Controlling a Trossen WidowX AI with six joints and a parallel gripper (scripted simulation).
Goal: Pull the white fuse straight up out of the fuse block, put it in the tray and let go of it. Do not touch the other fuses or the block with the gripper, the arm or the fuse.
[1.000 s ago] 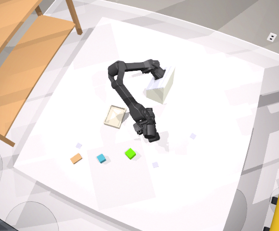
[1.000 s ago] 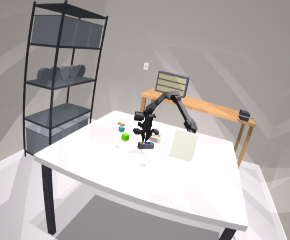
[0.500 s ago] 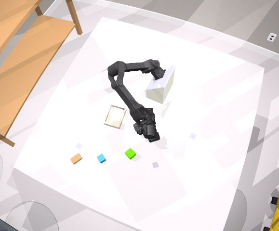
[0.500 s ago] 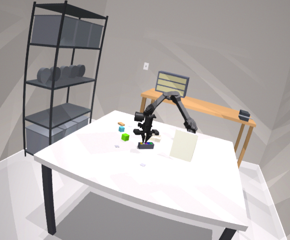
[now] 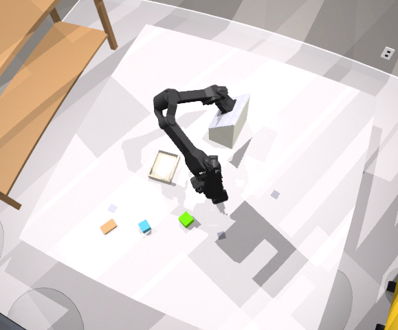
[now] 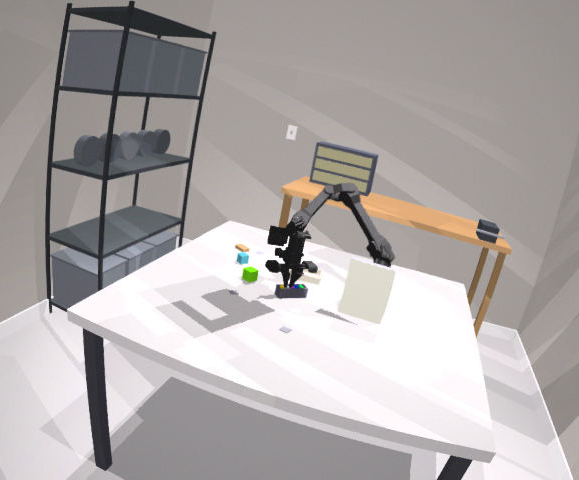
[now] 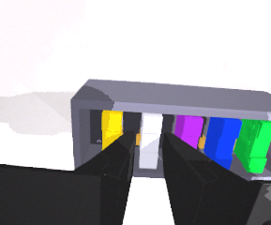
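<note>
Now: gripper tip 10 mm above the white fuse. Round my gripper tip: yellow fuse: 20 mm ahead, 10 mm to the left, 10 mm below; blue fuse: 30 mm behind, 20 mm to the right, 10 mm below; purple fuse: 20 mm behind, 10 mm to the right, 10 mm below.
</note>
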